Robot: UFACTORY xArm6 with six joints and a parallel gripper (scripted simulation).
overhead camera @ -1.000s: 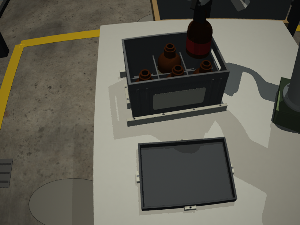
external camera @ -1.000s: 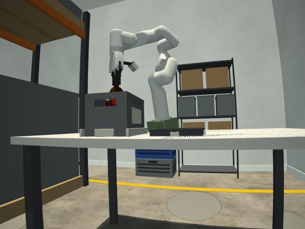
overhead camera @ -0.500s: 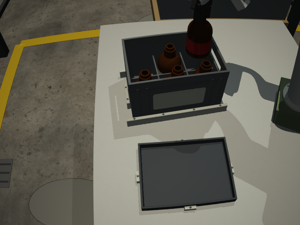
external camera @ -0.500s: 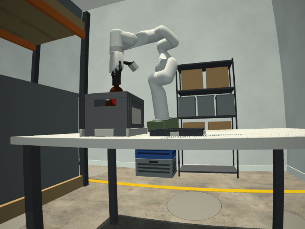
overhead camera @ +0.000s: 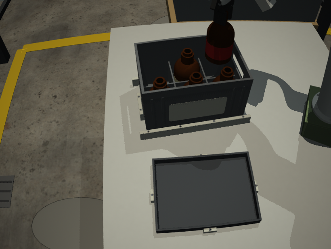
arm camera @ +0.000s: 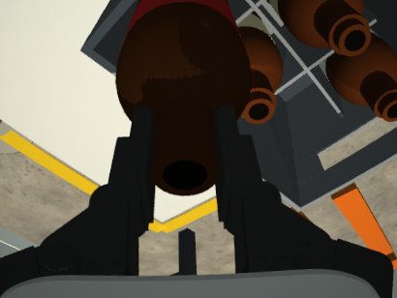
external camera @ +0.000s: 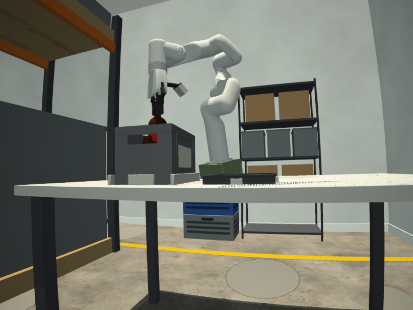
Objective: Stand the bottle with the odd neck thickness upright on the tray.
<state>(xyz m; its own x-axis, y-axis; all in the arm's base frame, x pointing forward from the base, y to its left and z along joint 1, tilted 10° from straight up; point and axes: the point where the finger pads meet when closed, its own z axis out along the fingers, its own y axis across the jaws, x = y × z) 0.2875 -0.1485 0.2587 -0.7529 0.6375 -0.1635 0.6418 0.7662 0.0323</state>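
The glass bottle is 70 mm below my hand. Round my hand: dark tray 80 mm ahead, 340 mm to the left, 270 mm below; dark crate 80 mm ahead, 50 mm to the left, 200 mm below.
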